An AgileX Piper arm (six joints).
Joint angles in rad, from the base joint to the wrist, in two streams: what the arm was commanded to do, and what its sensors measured. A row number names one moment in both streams.
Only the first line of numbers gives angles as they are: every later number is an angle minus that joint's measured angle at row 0.
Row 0, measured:
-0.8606, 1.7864, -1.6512, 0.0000, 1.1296, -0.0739
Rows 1 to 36, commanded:
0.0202, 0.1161, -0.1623, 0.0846, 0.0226, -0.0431
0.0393, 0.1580, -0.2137, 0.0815, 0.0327, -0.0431
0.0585, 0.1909, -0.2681, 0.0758, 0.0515, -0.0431
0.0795, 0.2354, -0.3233, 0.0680, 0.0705, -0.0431
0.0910, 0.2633, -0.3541, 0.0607, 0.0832, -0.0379
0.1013, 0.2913, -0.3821, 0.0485, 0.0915, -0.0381
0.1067, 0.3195, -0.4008, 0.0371, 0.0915, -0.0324
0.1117, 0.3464, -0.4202, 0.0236, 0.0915, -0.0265
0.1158, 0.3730, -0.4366, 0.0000, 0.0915, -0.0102
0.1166, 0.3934, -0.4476, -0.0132, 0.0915, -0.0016
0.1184, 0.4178, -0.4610, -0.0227, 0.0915, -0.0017
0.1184, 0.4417, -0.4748, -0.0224, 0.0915, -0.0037
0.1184, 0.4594, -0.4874, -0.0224, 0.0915, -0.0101
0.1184, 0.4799, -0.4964, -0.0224, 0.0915, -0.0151
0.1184, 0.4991, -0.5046, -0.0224, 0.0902, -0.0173
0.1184, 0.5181, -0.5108, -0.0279, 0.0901, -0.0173
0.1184, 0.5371, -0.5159, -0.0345, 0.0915, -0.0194
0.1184, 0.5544, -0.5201, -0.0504, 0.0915, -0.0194
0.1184, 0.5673, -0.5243, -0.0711, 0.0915, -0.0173
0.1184, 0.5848, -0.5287, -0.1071, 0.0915, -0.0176
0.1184, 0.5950, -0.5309, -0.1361, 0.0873, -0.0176
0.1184, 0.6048, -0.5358, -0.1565, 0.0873, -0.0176
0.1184, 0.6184, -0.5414, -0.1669, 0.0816, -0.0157
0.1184, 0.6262, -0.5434, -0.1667, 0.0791, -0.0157
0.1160, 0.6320, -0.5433, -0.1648, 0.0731, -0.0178
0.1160, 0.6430, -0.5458, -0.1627, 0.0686, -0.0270
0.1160, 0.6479, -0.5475, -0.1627, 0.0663, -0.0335
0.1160, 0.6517, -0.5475, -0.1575, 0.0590, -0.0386
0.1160, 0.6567, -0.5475, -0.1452, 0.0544, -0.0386
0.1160, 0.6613, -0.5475, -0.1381, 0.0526, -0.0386
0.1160, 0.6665, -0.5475, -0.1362, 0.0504, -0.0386
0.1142, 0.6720, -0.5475, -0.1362, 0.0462, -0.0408
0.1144, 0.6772, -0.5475, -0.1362, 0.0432, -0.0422
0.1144, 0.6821, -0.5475, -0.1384, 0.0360, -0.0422
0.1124, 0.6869, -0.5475, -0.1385, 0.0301, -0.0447
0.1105, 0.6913, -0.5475, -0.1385, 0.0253, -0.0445
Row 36, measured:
0.1162, 0.6774, -0.5394, -0.1463, 0.0503, -0.0308
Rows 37 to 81, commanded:
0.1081, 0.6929, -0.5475, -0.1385, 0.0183, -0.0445
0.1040, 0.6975, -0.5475, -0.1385, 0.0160, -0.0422
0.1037, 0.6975, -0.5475, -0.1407, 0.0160, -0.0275
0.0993, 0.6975, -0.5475, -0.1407, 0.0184, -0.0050
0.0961, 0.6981, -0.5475, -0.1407, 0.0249, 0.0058
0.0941, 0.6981, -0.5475, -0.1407, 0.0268, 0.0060
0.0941, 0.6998, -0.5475, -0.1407, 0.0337, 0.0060
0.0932, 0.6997, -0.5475, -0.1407, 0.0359, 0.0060
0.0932, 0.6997, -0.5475, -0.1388, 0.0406, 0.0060
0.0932, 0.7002, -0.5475, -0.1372, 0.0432, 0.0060
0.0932, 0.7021, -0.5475, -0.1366, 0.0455, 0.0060
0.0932, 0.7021, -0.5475, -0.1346, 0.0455, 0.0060
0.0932, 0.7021, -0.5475, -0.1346, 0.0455, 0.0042
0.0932, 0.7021, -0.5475, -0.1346, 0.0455, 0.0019
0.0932, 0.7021, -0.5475, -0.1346, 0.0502, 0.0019
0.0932, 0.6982, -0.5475, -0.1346, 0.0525, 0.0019
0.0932, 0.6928, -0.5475, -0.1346, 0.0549, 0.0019
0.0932, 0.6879, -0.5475, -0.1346, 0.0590, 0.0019
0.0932, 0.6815, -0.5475, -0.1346, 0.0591, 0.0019
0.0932, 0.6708, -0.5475, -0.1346, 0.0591, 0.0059
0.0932, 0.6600, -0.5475, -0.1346, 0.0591, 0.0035
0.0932, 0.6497, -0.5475, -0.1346, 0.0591, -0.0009
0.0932, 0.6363, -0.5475, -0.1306, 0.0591, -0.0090
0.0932, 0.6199, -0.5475, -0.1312, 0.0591, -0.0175
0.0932, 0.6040, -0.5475, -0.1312, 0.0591, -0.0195
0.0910, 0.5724, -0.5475, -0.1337, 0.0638, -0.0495
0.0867, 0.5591, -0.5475, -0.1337, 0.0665, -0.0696
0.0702, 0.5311, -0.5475, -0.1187, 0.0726, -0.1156
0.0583, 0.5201, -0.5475, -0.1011, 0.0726, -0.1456
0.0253, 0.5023, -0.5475, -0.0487, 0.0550, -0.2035
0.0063, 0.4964, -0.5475, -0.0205, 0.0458, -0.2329
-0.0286, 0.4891, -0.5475, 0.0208, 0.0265, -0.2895
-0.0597, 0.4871, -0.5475, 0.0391, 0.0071, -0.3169
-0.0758, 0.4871, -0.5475, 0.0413, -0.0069, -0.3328
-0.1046, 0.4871, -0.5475, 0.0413, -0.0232, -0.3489
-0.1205, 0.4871, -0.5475, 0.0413, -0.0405, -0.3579
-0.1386, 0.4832, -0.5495, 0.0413, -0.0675, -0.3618
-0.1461, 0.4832, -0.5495, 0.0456, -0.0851, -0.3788
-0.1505, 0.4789, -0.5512, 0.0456, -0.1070, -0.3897
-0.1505, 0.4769, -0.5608, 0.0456, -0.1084, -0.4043
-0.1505, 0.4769, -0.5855, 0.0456, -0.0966, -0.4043
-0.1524, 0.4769, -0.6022, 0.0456, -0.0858, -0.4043
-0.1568, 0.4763, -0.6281, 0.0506, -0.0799, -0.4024
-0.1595, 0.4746, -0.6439, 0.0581, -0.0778, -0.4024
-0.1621, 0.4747, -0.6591, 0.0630, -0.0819, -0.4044
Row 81, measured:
-0.1495, 0.4978, -0.5942, 0.0354, -0.0818, -0.3901
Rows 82 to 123, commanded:
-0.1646, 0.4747, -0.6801, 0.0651, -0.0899, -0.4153
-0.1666, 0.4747, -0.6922, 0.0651, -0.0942, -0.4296
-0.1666, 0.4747, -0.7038, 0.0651, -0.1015, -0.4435
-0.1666, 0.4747, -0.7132, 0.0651, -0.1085, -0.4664
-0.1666, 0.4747, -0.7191, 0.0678, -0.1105, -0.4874
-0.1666, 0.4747, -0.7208, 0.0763, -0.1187, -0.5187
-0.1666, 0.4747, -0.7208, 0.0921, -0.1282, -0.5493
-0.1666, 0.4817, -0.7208, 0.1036, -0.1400, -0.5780
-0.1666, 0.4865, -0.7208, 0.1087, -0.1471, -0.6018
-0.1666, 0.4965, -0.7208, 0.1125, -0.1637, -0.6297
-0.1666, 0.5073, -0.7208, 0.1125, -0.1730, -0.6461
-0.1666, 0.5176, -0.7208, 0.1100, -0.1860, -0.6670
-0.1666, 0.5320, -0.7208, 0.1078, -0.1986, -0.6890
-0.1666, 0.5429, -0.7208, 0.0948, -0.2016, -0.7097
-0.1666, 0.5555, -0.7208, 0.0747, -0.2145, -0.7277
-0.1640, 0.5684, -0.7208, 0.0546, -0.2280, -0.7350
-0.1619, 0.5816, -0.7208, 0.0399, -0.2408, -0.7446
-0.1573, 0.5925, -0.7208, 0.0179, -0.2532, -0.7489
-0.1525, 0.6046, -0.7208, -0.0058, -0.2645, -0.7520
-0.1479, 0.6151, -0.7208, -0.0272, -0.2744, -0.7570
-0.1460, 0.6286, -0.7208, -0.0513, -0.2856, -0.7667
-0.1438, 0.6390, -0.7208, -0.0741, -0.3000, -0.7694
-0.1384, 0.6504, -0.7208, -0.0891, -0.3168, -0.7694
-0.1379, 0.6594, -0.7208, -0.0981, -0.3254, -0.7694
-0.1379, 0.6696, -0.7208, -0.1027, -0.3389, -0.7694
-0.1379, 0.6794, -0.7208, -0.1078, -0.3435, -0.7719
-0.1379, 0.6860, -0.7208, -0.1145, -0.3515, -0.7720
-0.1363, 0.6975, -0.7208, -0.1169, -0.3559, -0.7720
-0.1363, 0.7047, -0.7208, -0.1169, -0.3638, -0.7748
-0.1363, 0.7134, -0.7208, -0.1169, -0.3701, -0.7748
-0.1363, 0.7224, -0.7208, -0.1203, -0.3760, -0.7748
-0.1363, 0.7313, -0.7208, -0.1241, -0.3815, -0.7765
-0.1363, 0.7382, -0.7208, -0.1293, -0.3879, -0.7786
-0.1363, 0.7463, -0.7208, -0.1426, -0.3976, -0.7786
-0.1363, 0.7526, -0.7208, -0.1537, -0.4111, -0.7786
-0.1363, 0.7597, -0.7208, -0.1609, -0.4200, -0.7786
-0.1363, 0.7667, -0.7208, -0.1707, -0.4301, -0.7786
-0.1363, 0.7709, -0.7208, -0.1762, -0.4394, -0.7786
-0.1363, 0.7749, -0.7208, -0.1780, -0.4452, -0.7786
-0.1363, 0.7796, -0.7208, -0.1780, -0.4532, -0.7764
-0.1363, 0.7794, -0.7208, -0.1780, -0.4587, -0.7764
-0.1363, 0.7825, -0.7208, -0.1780, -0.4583, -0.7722
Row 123, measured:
-0.1390, 0.7765, -0.7164, -0.1669, -0.4215, -0.7735
